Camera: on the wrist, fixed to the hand. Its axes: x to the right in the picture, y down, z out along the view.
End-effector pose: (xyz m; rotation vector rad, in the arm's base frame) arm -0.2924 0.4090 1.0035 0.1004 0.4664 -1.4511
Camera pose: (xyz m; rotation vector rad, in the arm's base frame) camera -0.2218 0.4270 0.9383 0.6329 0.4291 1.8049
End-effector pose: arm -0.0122 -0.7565 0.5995 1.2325 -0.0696 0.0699
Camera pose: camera -0.0088 -0.6831 0.6641 -0.5004 -1.1856 2.8654
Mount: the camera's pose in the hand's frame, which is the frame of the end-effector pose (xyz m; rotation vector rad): 0.0104 0.0846 -0.0480 0.3429 -0.6843 -2.9444
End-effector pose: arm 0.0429 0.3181 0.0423 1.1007 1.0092 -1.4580
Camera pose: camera 0.1319 0.3498 0.0170 1.1055 -0.6732 1.5990
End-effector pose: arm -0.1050 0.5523 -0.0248 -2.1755 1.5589 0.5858
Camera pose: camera -0.1775 0.4928 0.0029 -1.2703 -1.8646 -0.1762
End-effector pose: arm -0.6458 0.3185 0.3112 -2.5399 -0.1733 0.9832
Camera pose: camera -0.6086 0.2285 0.3015 0.2910 -2.2108 0.0775
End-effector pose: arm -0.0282 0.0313 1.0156 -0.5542 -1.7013 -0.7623
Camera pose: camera 0.0606 0.0533 1.0503 -1.6977 1.0685 1.0681
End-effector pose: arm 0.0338 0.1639 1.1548 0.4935 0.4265 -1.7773
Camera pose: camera 0.1185 0.1595 1.1061 0.6072 0.0079 1.5002
